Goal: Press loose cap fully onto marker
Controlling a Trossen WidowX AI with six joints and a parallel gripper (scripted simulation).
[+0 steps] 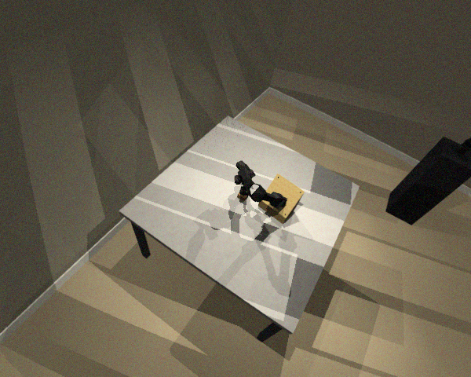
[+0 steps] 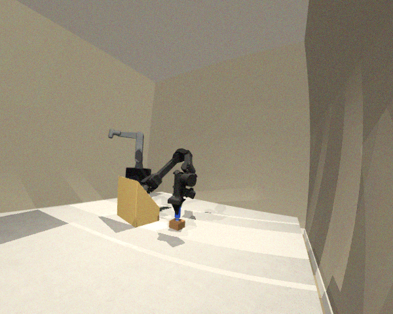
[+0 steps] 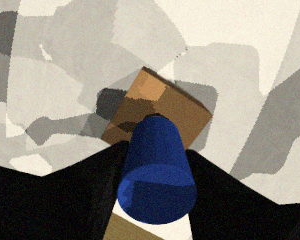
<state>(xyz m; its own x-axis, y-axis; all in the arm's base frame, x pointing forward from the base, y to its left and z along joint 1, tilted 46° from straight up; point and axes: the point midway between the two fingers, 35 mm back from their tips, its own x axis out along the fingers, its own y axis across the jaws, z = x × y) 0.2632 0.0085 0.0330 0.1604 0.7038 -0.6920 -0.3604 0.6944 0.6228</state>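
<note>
The blue cap is 1 cm above my gripper tip. Round my gripper tip: brown holder block: 6 cm below.
</note>
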